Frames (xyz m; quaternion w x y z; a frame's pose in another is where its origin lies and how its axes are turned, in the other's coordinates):
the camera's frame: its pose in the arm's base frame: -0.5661 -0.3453 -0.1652 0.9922 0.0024 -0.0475 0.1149
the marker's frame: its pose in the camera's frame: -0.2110 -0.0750 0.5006 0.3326 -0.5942 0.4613 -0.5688
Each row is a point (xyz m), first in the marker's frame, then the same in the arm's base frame.
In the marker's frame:
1: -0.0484 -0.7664 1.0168
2: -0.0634 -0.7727 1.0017
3: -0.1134 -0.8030 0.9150
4: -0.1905 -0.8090 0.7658
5: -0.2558 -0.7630 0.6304
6: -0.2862 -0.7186 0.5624
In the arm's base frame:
1: 0.2038 -0.0458 0.9707
2: 0.1871 -0.0312 0.9716
3: 0.0955 0.0176 0.9847
4: -0.0610 0.0761 0.9676
5: -0.2025 0.1060 0.9059
6: -0.2733 0.1110 0.8560

